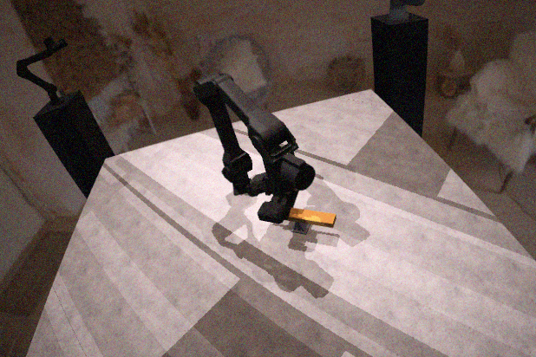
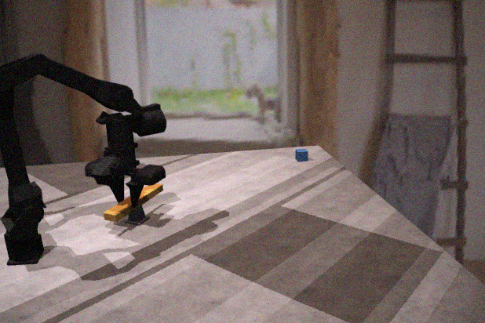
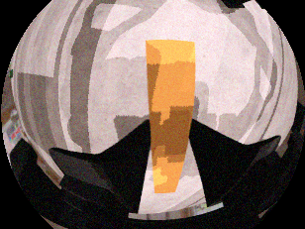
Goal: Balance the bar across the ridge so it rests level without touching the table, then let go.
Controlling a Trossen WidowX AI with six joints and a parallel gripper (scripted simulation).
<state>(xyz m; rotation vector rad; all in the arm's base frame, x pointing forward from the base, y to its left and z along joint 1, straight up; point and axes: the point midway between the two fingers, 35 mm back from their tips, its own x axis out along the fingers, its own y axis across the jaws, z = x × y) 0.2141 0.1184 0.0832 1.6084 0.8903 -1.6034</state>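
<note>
The bar lies 3 cm to the left of my gripper tip and 2 cm ahead of it. Round my gripper tip: blue cube 53 cm ahead, 38 cm to the left, 3 cm below.
</note>
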